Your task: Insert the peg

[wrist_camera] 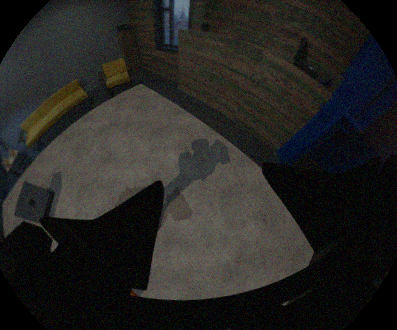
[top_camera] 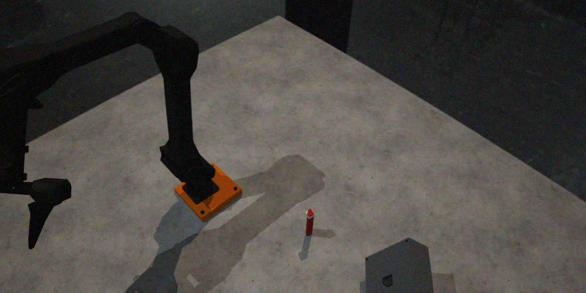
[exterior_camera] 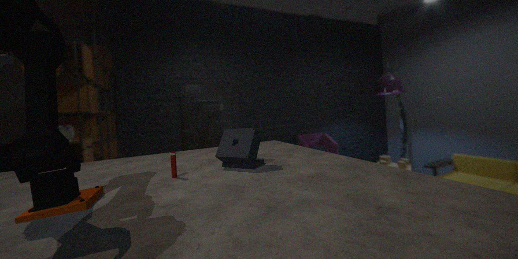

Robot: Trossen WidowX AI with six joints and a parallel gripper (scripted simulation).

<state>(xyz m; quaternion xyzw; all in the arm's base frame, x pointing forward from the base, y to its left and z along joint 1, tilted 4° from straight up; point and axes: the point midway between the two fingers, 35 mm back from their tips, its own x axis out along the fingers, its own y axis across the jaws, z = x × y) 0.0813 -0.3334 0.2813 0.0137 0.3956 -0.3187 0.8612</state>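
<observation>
My gripper tip is 15 cm short of the red peg, 47 cm to the right of it and 21 cm above it. From my gripper tip the other things lie so: grey sloped panel: 37 cm ahead, 49 cm to the left, 20 cm below.
</observation>
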